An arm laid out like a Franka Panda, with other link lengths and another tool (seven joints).
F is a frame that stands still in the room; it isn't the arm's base.
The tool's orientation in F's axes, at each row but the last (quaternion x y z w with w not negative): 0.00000, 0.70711, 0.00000, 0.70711; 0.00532, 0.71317, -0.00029, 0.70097; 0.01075, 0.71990, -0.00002, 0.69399; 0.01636, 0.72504, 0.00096, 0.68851; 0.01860, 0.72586, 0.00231, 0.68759; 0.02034, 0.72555, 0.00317, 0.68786; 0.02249, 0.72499, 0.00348, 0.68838; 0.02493, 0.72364, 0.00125, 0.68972; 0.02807, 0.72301, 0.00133, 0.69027; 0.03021, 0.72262, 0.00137, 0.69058
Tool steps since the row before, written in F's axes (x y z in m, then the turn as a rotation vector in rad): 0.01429, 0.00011, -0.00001, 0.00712, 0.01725, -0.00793; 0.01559, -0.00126, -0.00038, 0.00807, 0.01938, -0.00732; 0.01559, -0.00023, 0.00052, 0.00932, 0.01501, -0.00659; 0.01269, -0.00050, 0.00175, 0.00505, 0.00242, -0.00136; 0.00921, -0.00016, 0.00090, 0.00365, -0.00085, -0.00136; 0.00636, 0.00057, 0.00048, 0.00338, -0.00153, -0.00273; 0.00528, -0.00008, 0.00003, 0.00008, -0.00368, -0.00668; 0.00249, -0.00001, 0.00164, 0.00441, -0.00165, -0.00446; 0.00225, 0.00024, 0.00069, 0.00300, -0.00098, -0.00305; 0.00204, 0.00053, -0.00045, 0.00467, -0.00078, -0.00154
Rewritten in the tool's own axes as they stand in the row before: 0.00001, 0.00011, 0.01429, 0.00793, 0.01725, 0.00712; 0.00010, -0.00114, 0.01560, 0.00732, 0.01939, 0.00804; -0.00109, 0.00002, 0.01556, 0.00648, 0.01505, 0.00933; -0.00241, -0.00017, 0.01259, 0.00116, 0.00250, 0.00506; -0.00140, 0.00009, 0.00915, 0.00114, -0.00080, 0.00374; -0.00080, 0.00075, 0.00631, 0.00249, -0.00153, 0.00356; -0.00030, 0.00007, 0.00527, 0.00652, -0.00391, 0.00052; -0.00176, 0.00013, 0.00241, 0.00418, -0.00166, 0.00467; -0.00078, 0.00035, 0.00220, 0.00287, -0.00099, 0.00317; 0.00038, 0.00059, 0.00204, 0.00129, -0.00065, 0.00476
